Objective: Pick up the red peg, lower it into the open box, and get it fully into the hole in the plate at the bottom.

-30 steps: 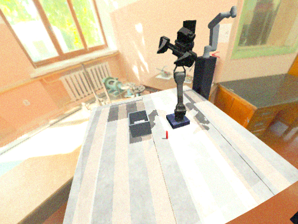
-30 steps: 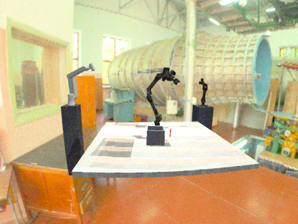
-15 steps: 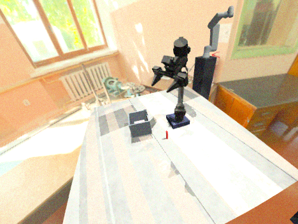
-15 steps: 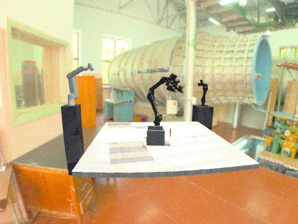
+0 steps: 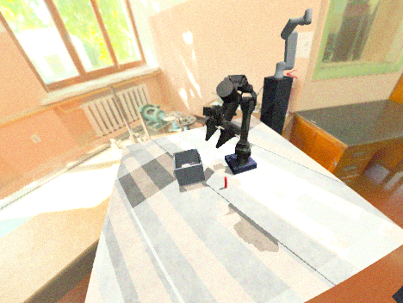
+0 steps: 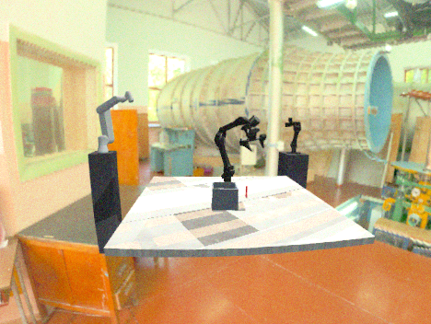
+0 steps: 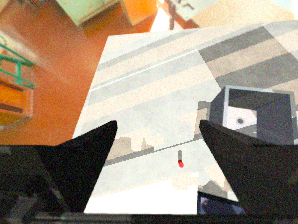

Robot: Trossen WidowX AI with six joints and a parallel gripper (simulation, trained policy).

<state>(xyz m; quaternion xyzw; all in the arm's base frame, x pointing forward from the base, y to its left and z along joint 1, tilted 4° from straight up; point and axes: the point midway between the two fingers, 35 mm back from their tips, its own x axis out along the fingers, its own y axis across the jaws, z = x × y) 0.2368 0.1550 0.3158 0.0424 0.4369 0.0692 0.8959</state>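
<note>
My gripper tip is 8 cm past the red peg, 4 cm to the left of it and 31 cm above it. Also, from my gripper tip: light plate 8 cm ahead, 23 cm to the right, 31 cm below.
</note>
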